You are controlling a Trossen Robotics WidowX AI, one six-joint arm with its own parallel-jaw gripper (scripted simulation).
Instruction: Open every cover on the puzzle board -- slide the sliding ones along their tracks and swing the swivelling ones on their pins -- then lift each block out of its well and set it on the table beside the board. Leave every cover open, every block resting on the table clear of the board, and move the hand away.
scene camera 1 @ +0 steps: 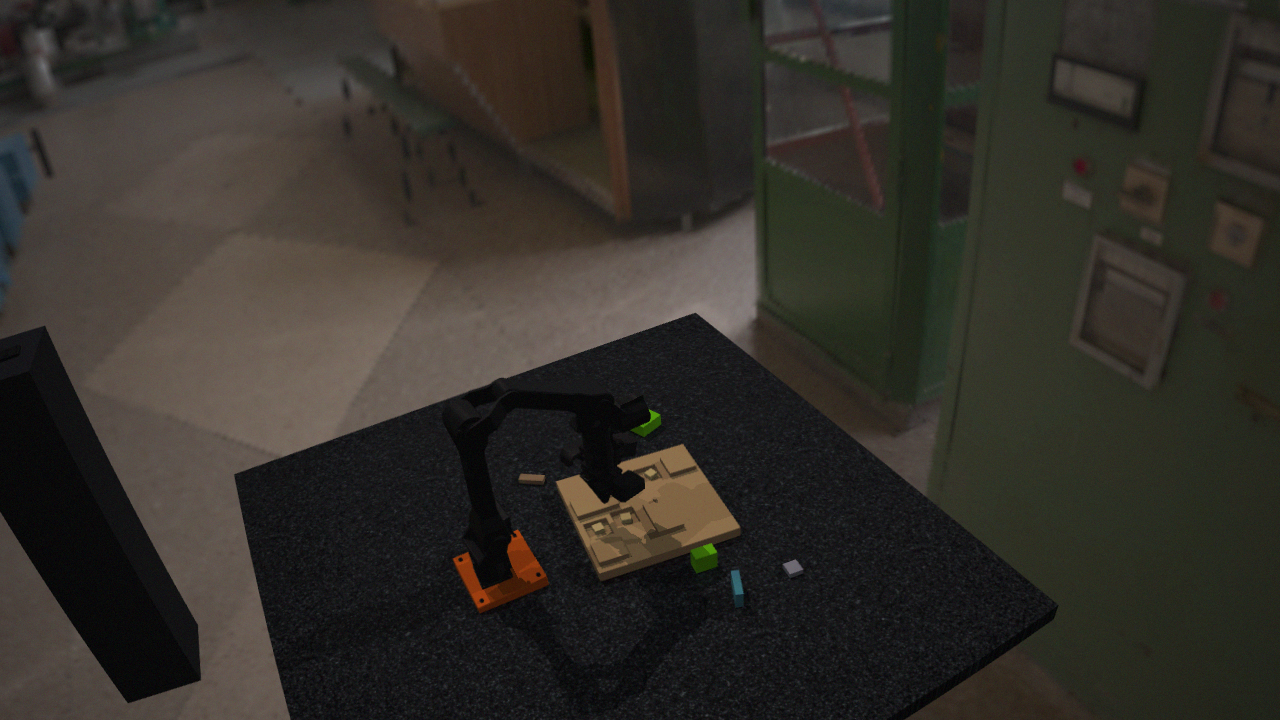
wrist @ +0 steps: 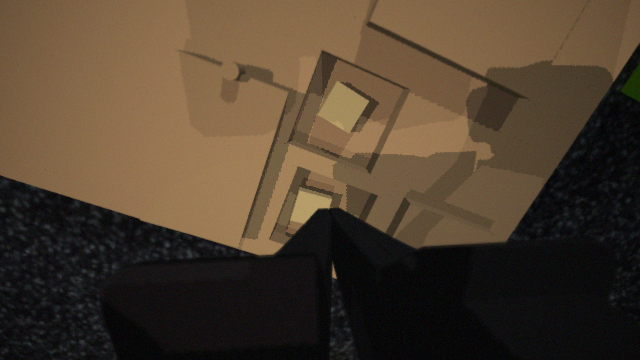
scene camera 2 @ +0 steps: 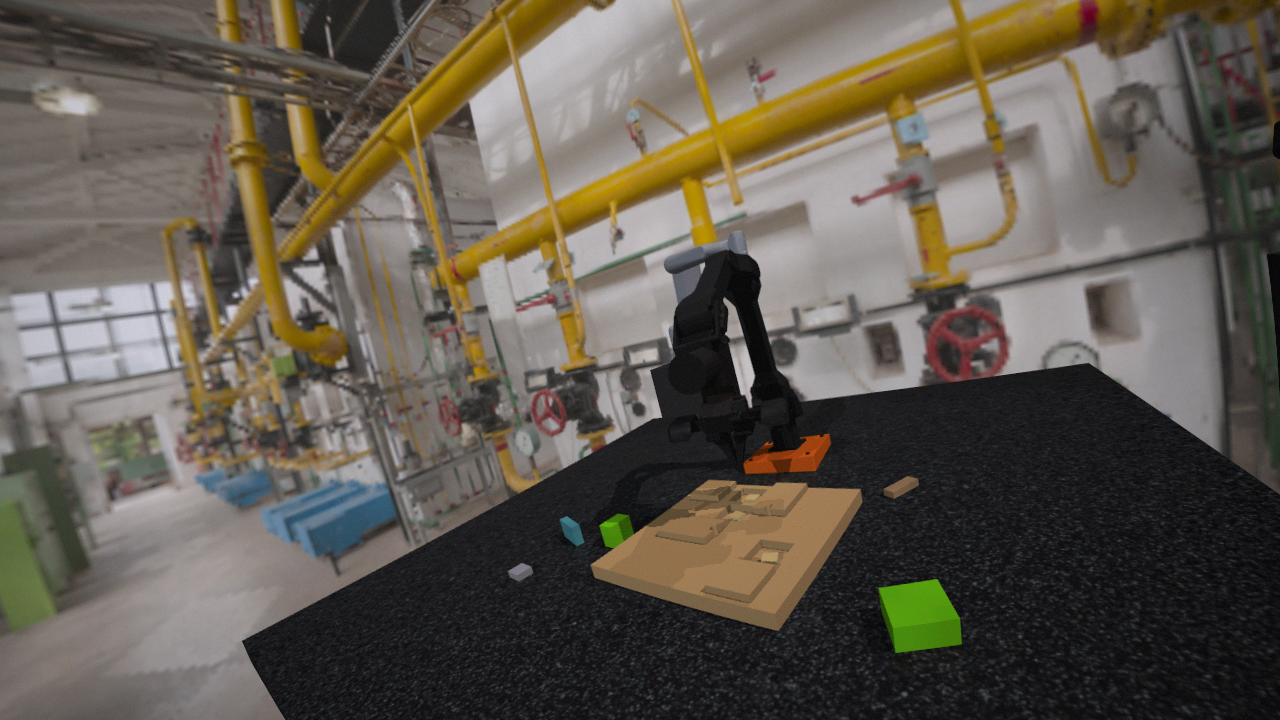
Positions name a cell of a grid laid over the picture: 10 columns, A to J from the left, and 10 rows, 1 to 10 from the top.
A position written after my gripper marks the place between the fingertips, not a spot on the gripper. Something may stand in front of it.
Observation:
My gripper (scene camera 2: F7) is shut, holding nothing. I also see a small green cube (scene camera 2: E8), a large green block (scene camera 2: H9) and a tan puzzle board (scene camera 2: F8).
My gripper shows as well in scene camera 1 (scene camera 1: E7) and in the wrist view (wrist: F7). The tan puzzle board shows as well in scene camera 1 (scene camera 1: F8) and in the wrist view (wrist: B3). The wrist view does not show the large green block: it is out of frame.

